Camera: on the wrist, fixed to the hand. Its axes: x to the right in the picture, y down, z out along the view.
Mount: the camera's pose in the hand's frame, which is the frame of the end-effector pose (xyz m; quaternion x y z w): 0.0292 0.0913 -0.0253 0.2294 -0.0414 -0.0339 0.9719
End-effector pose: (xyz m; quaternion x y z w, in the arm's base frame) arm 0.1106 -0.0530 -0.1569 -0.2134 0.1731 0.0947 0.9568
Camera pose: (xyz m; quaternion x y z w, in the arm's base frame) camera 0.1069 0.0203 -0.2235 0.0101 0.1431 0.0287 0.9892
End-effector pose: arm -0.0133 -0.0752 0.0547 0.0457 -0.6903 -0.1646 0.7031
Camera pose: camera 0.0268 -0.0020 0.1081 0.2223 -0.7362 -0.0273 0.6387
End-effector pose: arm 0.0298 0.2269 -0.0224 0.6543 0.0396 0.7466 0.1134
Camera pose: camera -0.0093 0.1470 0.0213 -0.6915 -0.2272 -0.6856 0.0129
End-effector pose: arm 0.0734 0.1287 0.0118 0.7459 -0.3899 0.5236 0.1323
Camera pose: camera -0.0052 0.0707 0.0289 -0.7901 0.2390 -0.5629 0.0409
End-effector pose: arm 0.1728 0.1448 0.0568 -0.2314 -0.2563 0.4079 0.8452
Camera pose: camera 0.1521 0.2149 -0.0101 -0.0054 -0.1984 0.4361 0.8777
